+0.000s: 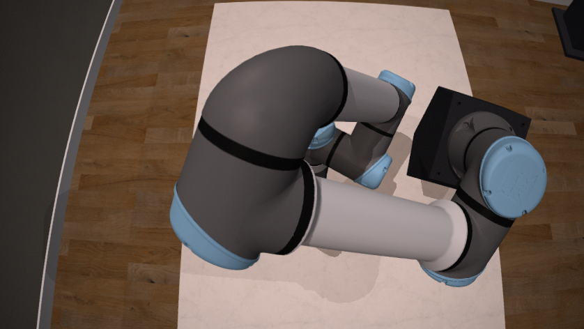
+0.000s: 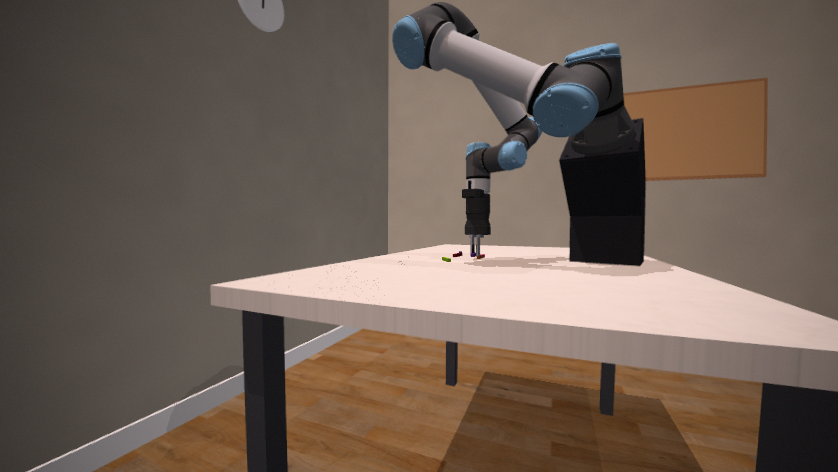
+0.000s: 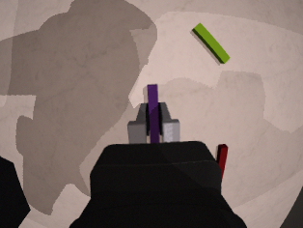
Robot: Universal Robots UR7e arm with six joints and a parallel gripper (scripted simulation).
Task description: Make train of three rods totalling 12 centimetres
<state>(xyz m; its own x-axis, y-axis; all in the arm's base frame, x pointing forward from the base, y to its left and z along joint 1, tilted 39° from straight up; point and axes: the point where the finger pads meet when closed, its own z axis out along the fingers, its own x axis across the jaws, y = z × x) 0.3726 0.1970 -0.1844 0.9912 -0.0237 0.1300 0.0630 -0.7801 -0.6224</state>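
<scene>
Now: hand 50 mm to the left of the orange rod and 20 mm above it. The rest, counted from my hand: magenta rod: 80 mm to the right, 20 mm below, 10 mm ahead; then purple rod: 10 mm below; then lime rod: 80 mm to the left, 60 mm ahead, 20 mm below.
</scene>
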